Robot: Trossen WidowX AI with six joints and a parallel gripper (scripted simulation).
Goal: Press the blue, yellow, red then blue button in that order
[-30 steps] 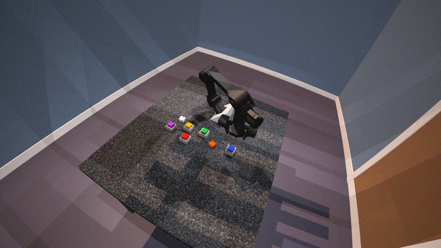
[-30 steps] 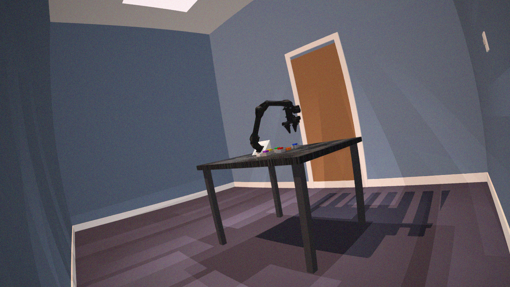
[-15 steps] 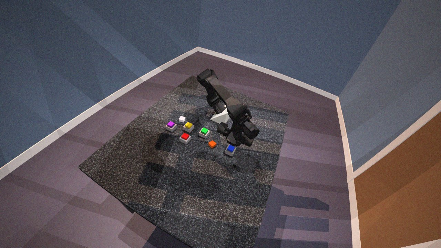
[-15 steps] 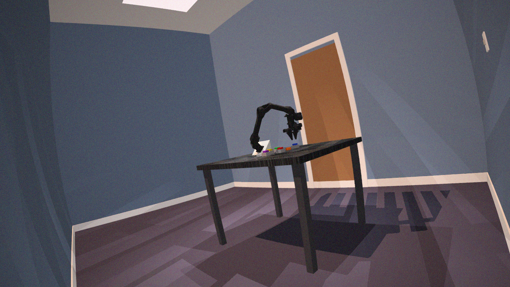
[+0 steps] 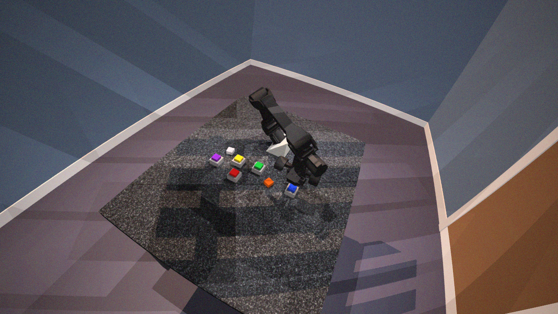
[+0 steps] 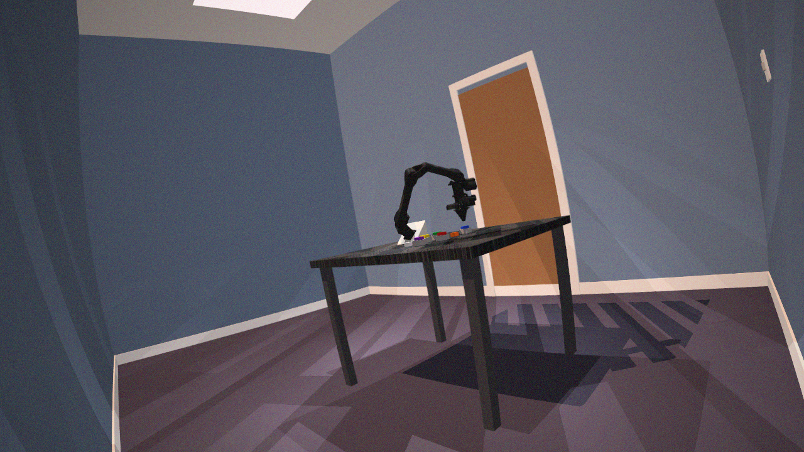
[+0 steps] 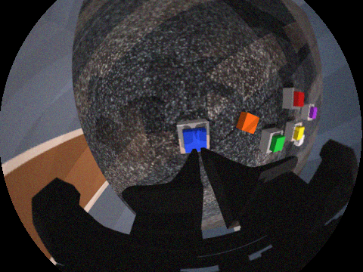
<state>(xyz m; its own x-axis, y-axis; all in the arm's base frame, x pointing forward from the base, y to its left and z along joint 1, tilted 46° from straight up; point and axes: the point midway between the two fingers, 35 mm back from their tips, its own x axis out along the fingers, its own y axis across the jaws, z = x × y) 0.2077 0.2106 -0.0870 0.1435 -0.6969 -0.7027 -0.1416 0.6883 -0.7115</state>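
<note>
Now: the blue button 30 mm below my gripper tip. The rest, counted from my gripper tip: green button 10 mm behind, 190 mm to the right, 30 mm below; orange block 30 mm ahead, 110 mm to the right, 60 mm below; red button 100 mm ahead, 250 mm to the right, 30 mm below.
</note>
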